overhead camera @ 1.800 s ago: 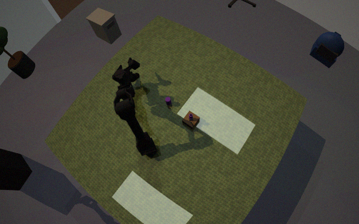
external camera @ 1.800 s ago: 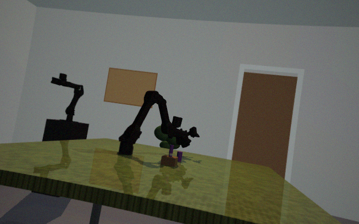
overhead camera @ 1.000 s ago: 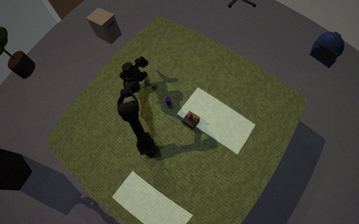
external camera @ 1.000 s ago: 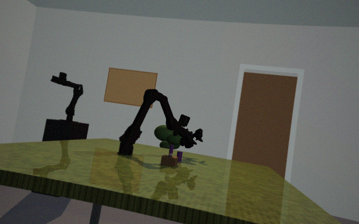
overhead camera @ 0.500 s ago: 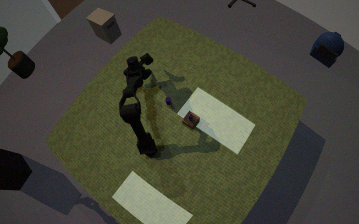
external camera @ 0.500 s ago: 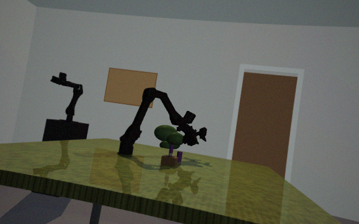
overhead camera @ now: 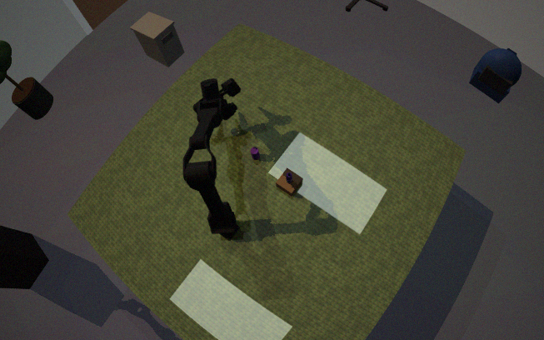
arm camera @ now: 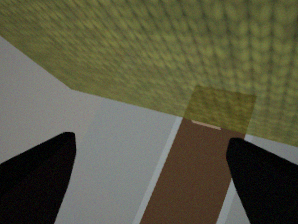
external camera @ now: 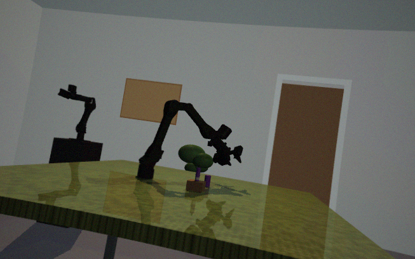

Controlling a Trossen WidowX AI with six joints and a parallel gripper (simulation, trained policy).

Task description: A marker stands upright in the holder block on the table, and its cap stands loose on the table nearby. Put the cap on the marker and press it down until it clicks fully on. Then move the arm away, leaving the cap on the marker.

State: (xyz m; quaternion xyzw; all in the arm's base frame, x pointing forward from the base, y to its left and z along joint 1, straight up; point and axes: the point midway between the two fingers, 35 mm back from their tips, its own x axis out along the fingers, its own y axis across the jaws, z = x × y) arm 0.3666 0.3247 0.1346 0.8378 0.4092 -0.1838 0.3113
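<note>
The purple cap is 260 mm to the right of my gripper tip, 100 mm behind it and 90 mm below it. From my gripper tip the other things lie so: thin band 420 mm to the right, 120 mm behind, 70 mm below; then brown holder block 420 mm to the right, 120 mm behind, 100 mm below.
</note>
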